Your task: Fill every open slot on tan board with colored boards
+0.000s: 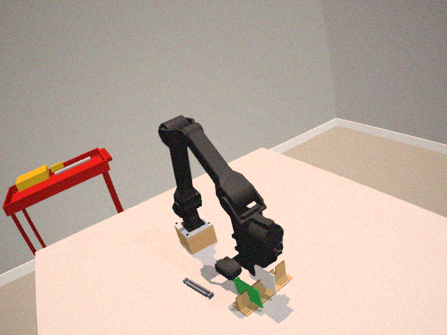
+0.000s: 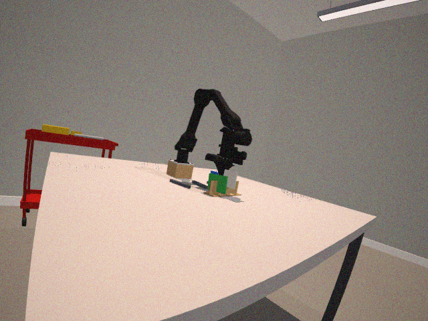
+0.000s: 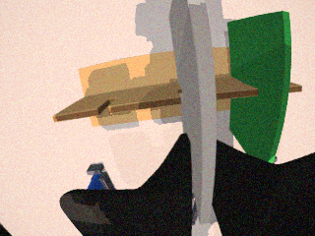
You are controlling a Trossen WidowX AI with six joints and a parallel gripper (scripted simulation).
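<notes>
My gripper tip is 30 mm short of the white board and 10 mm below it. Round my gripper tip: green board (30 mm ahead, 50 mm to the right, 20 mm below); tan board (20 mm ahead, 40 mm below); blue board (120 mm behind, 80 mm to the left, 30 mm below).
</notes>
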